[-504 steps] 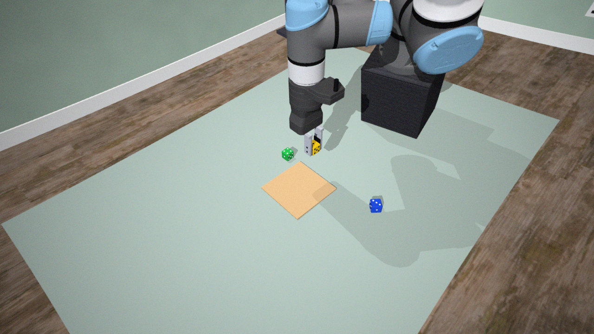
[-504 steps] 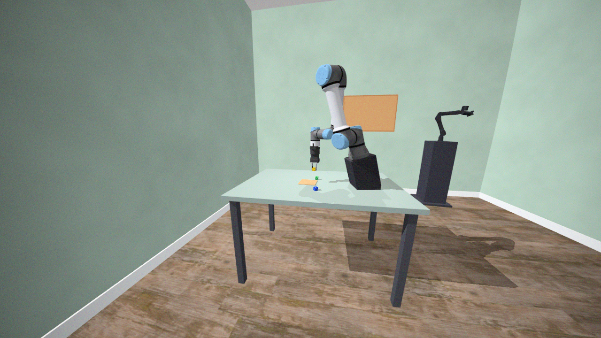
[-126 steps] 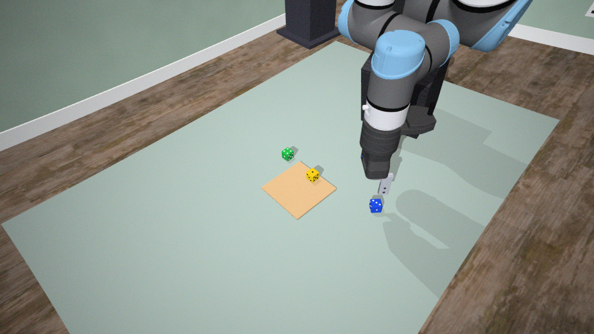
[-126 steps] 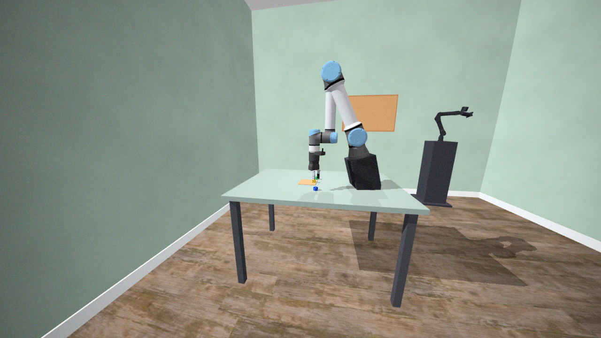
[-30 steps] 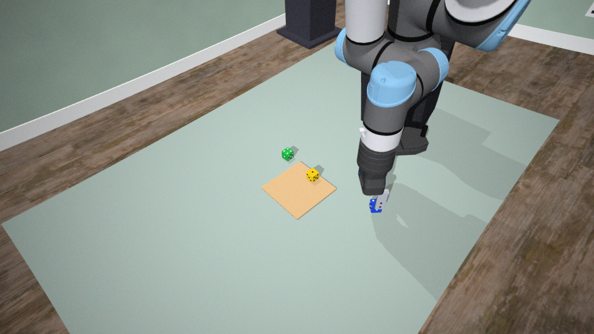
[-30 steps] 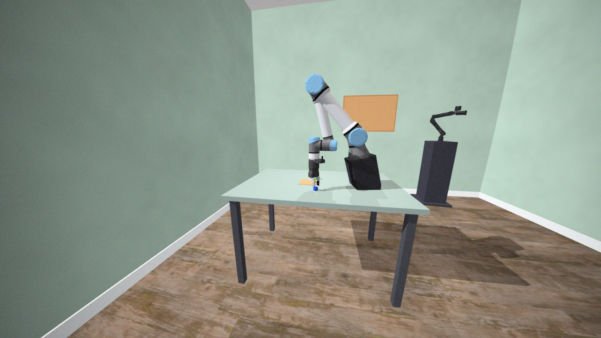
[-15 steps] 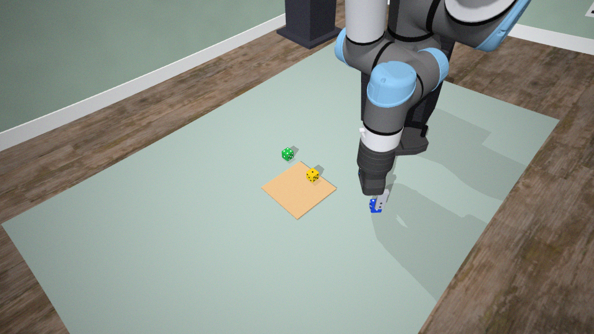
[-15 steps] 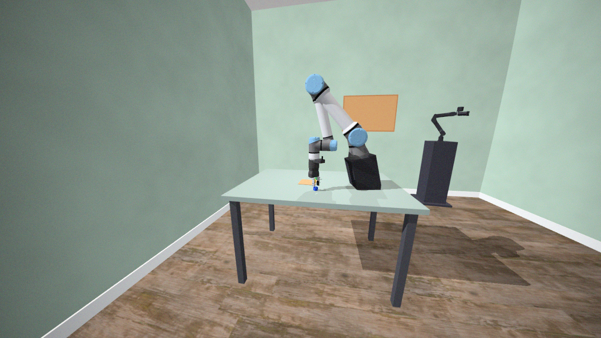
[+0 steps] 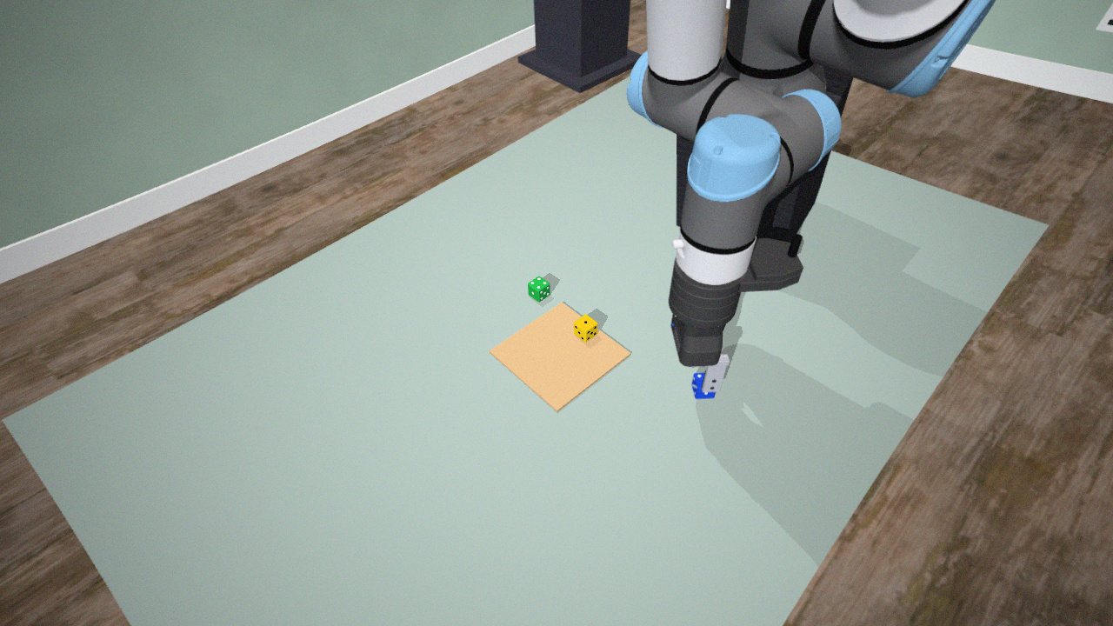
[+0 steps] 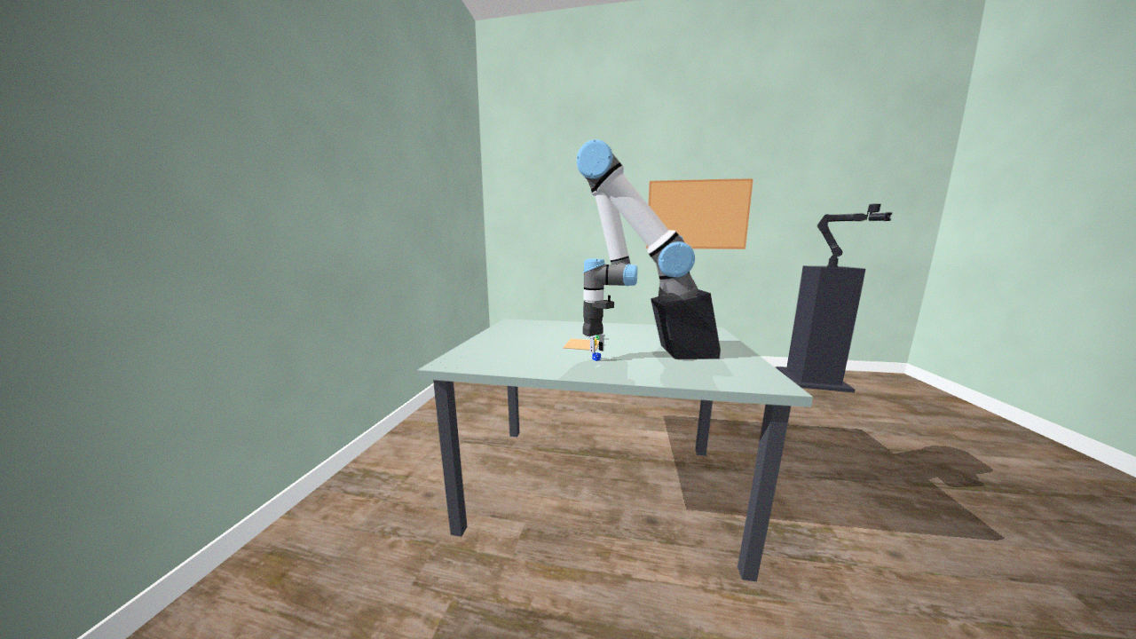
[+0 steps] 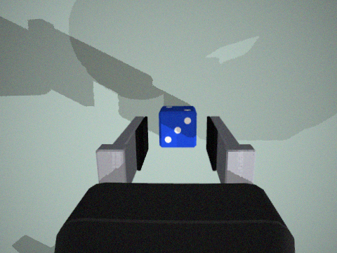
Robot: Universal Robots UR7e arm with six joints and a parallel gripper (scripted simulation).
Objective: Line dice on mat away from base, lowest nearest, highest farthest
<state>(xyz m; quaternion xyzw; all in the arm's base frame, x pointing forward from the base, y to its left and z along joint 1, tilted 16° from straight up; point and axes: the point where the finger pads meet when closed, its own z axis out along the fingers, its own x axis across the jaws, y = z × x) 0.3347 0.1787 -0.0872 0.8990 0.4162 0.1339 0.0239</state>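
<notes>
The blue die is 4 cm below my hand. Round my hand: yellow die (18 cm to the right, 4 cm ahead, 3 cm below); green die (29 cm to the right, 4 cm below, 3 cm ahead); orange mat (18 cm to the right, 9 cm ahead, 5 cm below).
</notes>
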